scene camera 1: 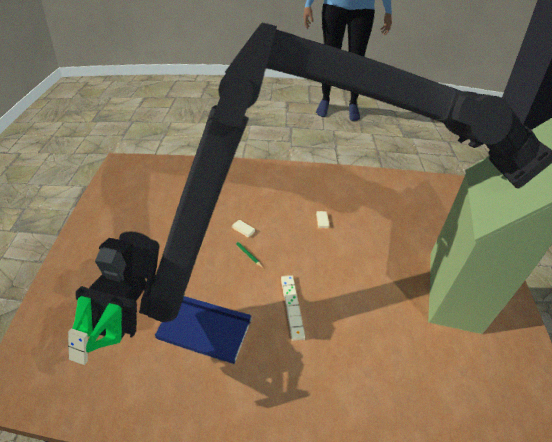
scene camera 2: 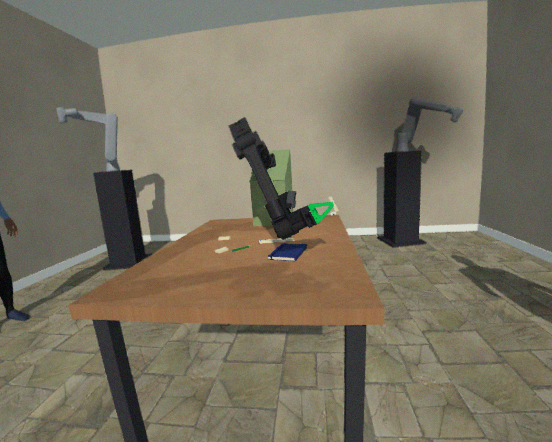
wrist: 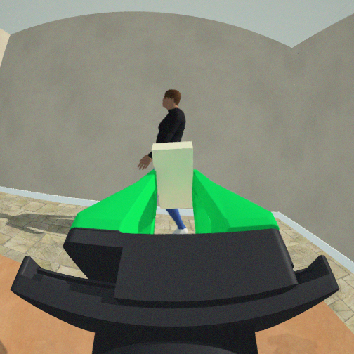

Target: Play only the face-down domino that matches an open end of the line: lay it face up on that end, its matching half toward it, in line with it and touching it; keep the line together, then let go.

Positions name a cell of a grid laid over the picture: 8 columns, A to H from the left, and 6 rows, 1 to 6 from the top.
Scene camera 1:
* gripper: B5
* blue book: D5
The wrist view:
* gripper: D4
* cream domino: D3
